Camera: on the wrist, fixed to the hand. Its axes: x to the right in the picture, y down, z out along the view.
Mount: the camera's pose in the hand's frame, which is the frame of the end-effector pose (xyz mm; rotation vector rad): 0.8 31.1 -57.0 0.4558 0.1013 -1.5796
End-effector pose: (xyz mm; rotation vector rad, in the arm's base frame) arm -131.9 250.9 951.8 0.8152 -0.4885 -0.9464
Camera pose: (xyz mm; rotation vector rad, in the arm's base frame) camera -76.3 282.9 941.5 1.7016 0.1666 -2.2493
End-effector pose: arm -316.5 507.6 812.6 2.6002 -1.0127 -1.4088
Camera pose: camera -289.7 466.7 855.3 -2.0011 -0.6723 0.5119
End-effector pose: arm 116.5 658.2 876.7 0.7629 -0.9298 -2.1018
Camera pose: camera 169.0 620.8 868.8 -1.4363 0.4754 1.8260
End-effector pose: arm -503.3 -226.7 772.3 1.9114 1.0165 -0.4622
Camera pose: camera -482.4 -186.3 818.7 -1.0512 -2.5236 1.5376
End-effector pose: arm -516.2 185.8 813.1 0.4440 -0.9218 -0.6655
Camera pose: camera -457.7 211.6 801.9 1.6516 -0.4585 -1.8229
